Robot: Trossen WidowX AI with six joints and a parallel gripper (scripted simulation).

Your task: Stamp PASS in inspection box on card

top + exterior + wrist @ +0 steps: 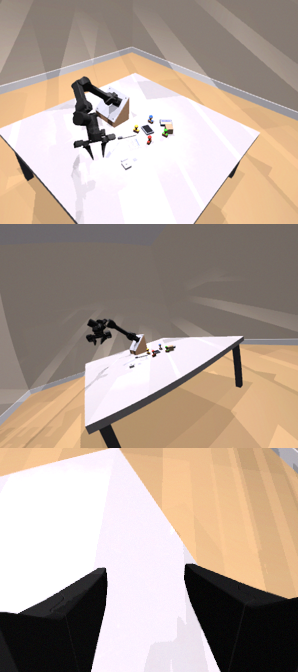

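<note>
My gripper tip is 580 mm to the right of the green-knobbed stamp, 230 mm above it and 10 mm short of it. Also, from my gripper tip: small grey block: 240 mm below, 210 mm to the left, 10 mm behind; then cream card: 380 mm to the left, 260 mm below, 110 mm behind; then pen: 380 mm to the left, 240 mm below, 190 mm behind.
</note>
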